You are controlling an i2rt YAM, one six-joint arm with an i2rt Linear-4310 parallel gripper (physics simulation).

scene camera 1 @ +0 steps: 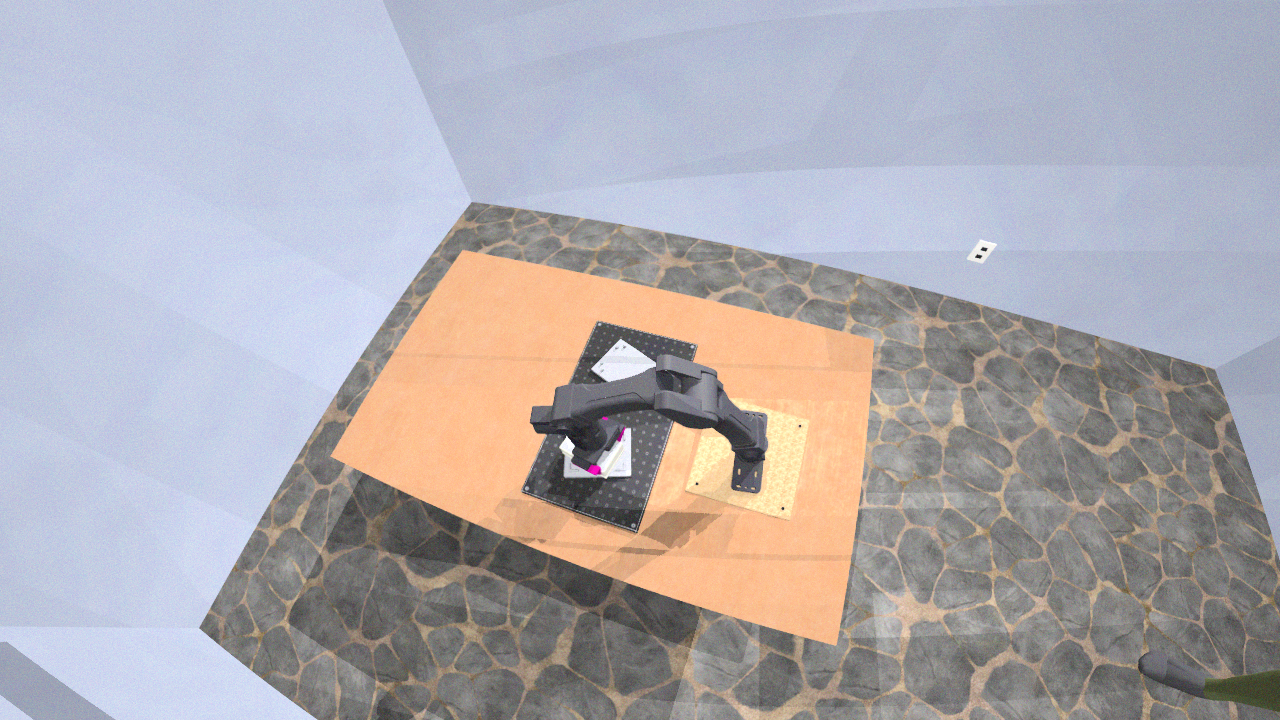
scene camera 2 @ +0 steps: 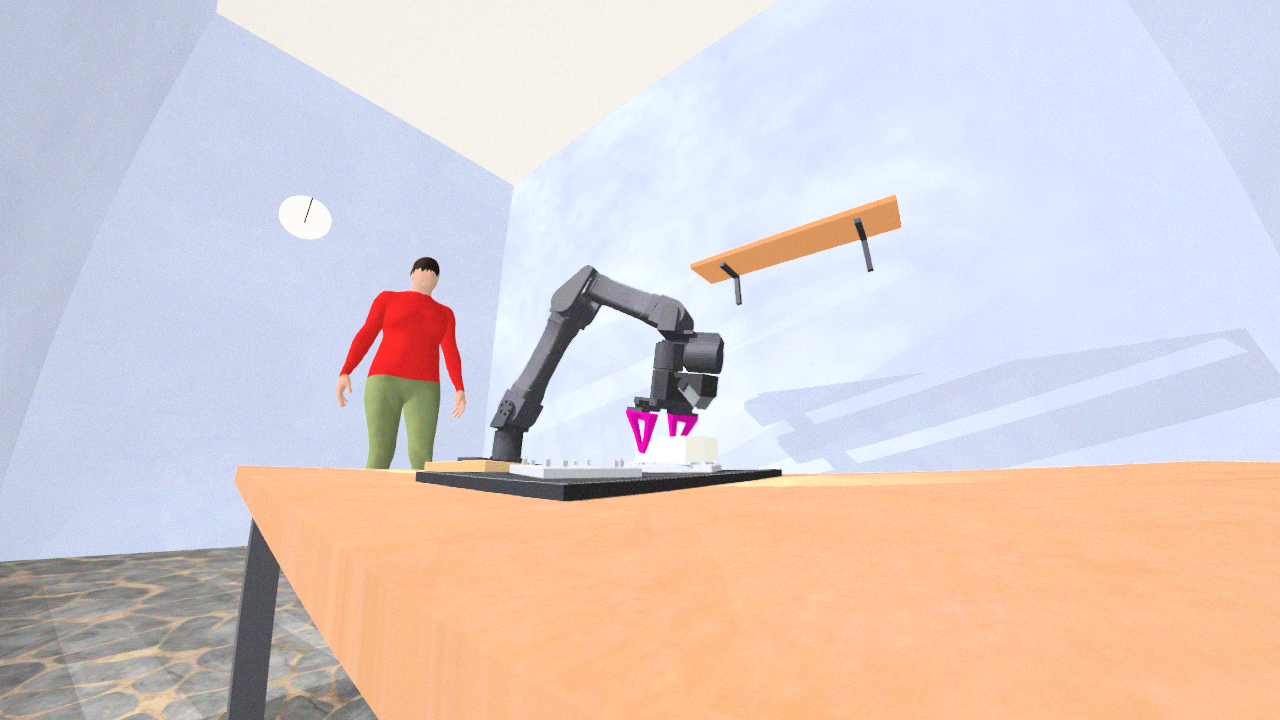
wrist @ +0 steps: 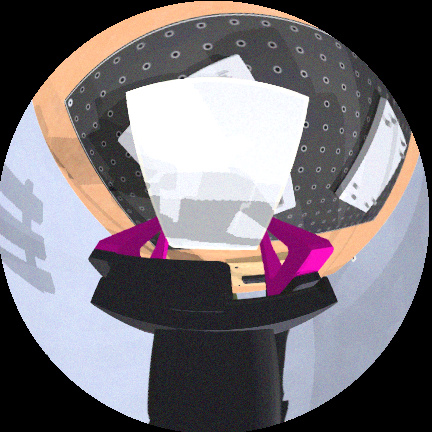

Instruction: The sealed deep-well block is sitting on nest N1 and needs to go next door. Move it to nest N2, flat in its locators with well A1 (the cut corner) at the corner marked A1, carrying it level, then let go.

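Frame: origin at the arm's base, x ahead, y left, z up, level; centimetres.
Seen in the pictures: gripper, fingertip midpoint: (scene camera 1: 608, 457) (wrist: 213, 216); arm's base, origin of the base link: (scene camera 1: 749, 451) (scene camera 2: 505, 466).
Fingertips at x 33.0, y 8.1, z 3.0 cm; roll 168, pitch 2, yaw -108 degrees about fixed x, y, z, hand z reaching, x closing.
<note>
Offsets run from my fingertips to a thing's top centre. Level surfaces: height alone.
The white deep-well block {dx +4.2, dy -1.5, dz +2.5 cm} (scene camera 1: 614, 461) (scene camera 2: 700, 449) (wrist: 215, 135) is between the magenta fingers of my gripper (scene camera 1: 607, 452) (scene camera 2: 662, 443) (wrist: 213, 216), which is shut on it. The block looks level and very low over one light nest plate (scene camera 1: 623, 468) (scene camera 2: 707, 467) (wrist: 243, 67); whether it touches is unclear. In the wrist view it is turned relative to that plate, whose corners stick out around it. The other nest plate {dx +0.6, dy -25.5, dz -1.3 cm} (scene camera 1: 623, 360) (scene camera 2: 577, 471) (wrist: 375, 160) bears no block. Nest labels and the A1 mark cannot be read; the cut corner cannot be made out.
Both nests are on a black perforated board {dx +1.7, dy -12.7, dz -3.4 cm} (scene camera 1: 644, 483) (scene camera 2: 590, 489) (wrist: 280, 47) on the orange table {dz -4.8 cm} (scene camera 1: 429, 358) (scene camera 2: 805, 573). The arm's base stands on a pale yellow plate (scene camera 1: 792, 456) beside the board. A person in red (scene camera 2: 407, 335) stands behind the table.
</note>
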